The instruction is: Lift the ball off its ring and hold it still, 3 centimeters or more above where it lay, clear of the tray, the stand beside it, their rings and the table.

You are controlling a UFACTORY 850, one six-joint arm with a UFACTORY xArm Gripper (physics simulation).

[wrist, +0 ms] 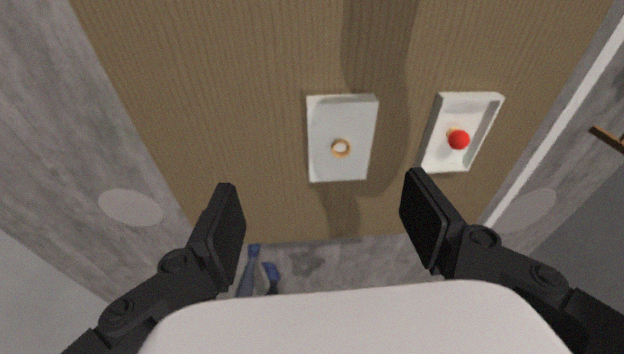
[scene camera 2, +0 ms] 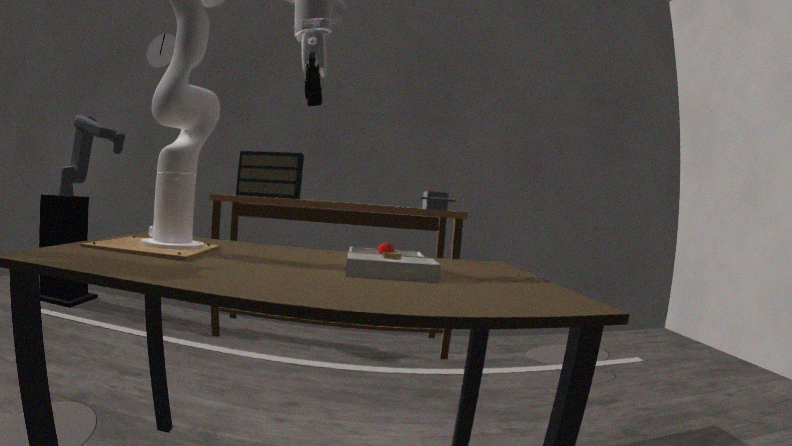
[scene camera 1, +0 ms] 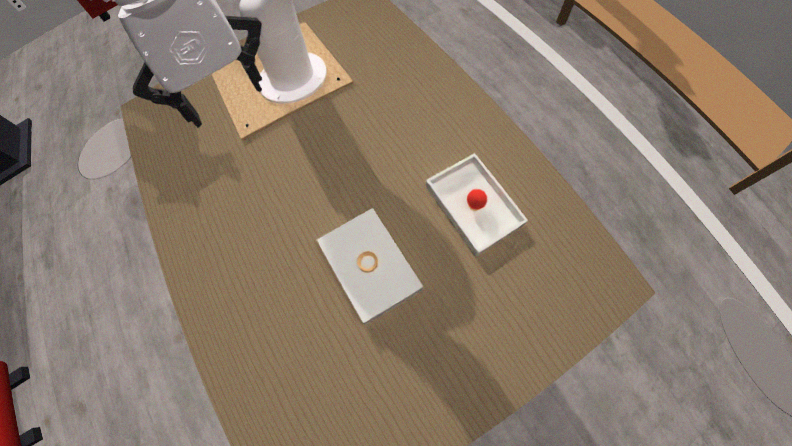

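Observation:
The red ball (scene camera 1: 476, 198) (scene camera 2: 385, 248) (wrist: 458, 139) rests on its ring, mostly hidden under it, inside the white tray (scene camera 1: 501, 238) (wrist: 485, 96). Beside the tray stands the white stand (scene camera 1: 382, 293) (scene camera 2: 390, 269) (wrist: 340, 117), a closed block with a bare orange ring (scene camera 1: 359, 267) (scene camera 2: 392, 255) (wrist: 333, 153) on its top. My gripper (scene camera 1: 229, 106) (scene camera 2: 313, 104) (wrist: 321, 198) is open and empty. It hangs high above the table, well away from the ball, toward the robot's base side in scene camera 1.
The wooden table (scene camera 1: 266, 332) (scene camera 2: 266, 282) (wrist: 225, 100) carries the tray, the stand and the arm's base board (scene camera 1: 238, 110) (scene camera 2: 124, 247). A second wooden table (scene camera 1: 681, 72) (scene camera 2: 343, 206) stands behind, with a dark shelf unit (scene camera 2: 239, 174) and a grey box on it.

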